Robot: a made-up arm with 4 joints.
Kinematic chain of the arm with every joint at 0, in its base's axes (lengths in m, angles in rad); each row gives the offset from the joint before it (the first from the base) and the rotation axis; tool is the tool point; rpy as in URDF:
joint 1: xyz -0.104 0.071 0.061 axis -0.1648 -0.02 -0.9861
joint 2: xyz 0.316 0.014 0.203 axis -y
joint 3: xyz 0.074 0 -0.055 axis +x
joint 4: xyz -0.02 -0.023 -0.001 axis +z
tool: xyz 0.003 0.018 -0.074 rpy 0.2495 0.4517 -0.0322
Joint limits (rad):
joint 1: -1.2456..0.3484
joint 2: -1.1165..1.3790
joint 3: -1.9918..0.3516
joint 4: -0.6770..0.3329
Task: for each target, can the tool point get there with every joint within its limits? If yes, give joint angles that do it. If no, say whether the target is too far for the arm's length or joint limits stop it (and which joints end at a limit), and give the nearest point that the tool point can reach.
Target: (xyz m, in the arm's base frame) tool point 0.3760 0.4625 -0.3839
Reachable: no: too far | nearest point 0.2031 0.2853 0.1368 | short by 0.577 m
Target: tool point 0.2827 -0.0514 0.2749
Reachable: yes | joints 0.1748 0.9432 -1.3497 0.0125
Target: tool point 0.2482 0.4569 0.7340
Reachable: no: too far | nearest point 0.1642 0.4229 0.3306 | short by 0.414 m
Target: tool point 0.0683 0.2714 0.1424
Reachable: yes | joints -0.9193 -0.7865 -0.1369 -0.1853
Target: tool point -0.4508 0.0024 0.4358
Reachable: no: joint limits stop it (at a limit: joint 1, joint 2, joint 3, joint 4) | nearest point -0.0479 0.2777 0.1870 | short by 0.548 m
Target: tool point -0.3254 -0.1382 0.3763
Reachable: no: joint limits stop it (at a limit: joint 1, joint 2, joint 4) | nearest point 0.1101 -0.0404 0.1766 | short by 0.489 m
